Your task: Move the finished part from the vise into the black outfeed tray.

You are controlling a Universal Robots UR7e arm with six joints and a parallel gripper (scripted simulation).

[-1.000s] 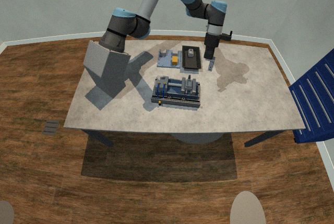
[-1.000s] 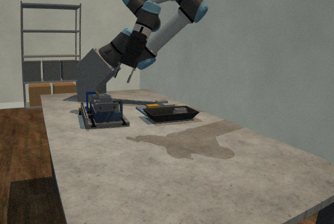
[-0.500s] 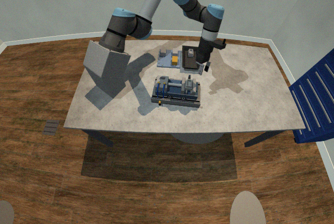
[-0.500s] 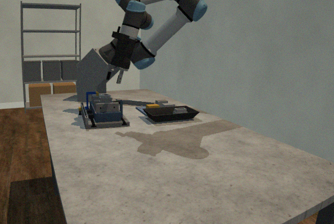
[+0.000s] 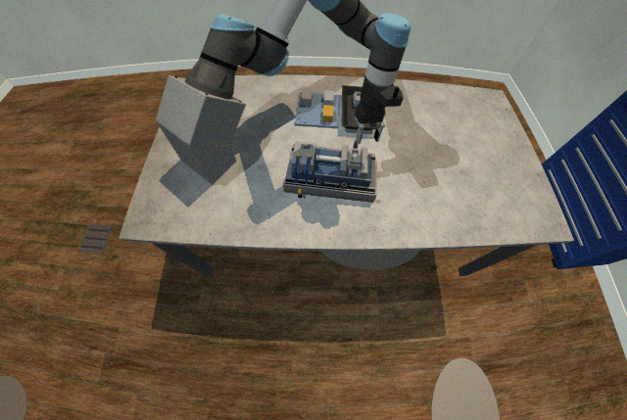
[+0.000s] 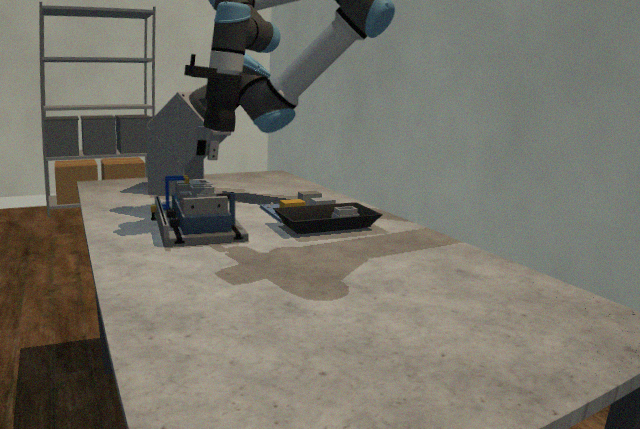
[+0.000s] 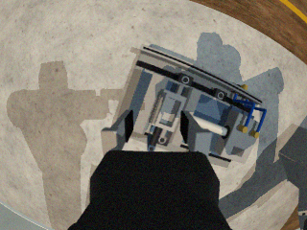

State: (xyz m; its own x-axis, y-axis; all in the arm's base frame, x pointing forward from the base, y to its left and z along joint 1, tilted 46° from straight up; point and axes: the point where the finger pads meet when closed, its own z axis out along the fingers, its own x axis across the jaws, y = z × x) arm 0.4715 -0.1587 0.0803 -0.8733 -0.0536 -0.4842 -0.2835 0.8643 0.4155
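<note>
Right now the vise is 90 mm behind my hand, 10 mm to the right of it and 160 mm below it. The rest, counted from my hand: yellow block (130 mm behind, 250 mm to the left, 180 mm below); then blue fixture plate (180 mm behind, 290 mm to the left, 200 mm below).
</note>
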